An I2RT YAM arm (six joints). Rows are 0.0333 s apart.
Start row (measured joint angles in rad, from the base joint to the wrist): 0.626, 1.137, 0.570, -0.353, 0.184, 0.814
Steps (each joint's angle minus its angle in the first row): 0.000, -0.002, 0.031, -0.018, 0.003, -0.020; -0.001, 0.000, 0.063, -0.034, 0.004, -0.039; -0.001, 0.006, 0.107, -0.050, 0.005, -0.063; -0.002, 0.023, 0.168, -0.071, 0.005, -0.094; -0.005, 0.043, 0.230, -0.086, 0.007, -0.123; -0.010, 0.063, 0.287, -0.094, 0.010, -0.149; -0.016, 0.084, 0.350, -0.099, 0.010, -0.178; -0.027, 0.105, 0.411, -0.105, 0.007, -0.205; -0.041, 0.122, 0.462, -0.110, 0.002, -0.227; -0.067, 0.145, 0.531, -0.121, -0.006, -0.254
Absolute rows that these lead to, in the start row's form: 0.626, 1.135, 0.601, -0.371, 0.187, 0.794; 0.625, 1.137, 0.633, -0.387, 0.188, 0.775; 0.625, 1.143, 0.677, -0.403, 0.189, 0.751; 0.624, 1.160, 0.738, -0.424, 0.189, 0.720; 0.621, 1.180, 0.800, -0.439, 0.191, 0.691; 0.616, 1.200, 0.857, -0.447, 0.194, 0.665; 0.610, 1.221, 0.920, -0.452, 0.194, 0.636; 0.599, 1.242, 0.981, -0.458, 0.191, 0.609; 0.585, 1.259, 1.032, -0.463, 0.186, 0.587; 0.559, 1.282, 1.101, -0.474, 0.178, 0.560
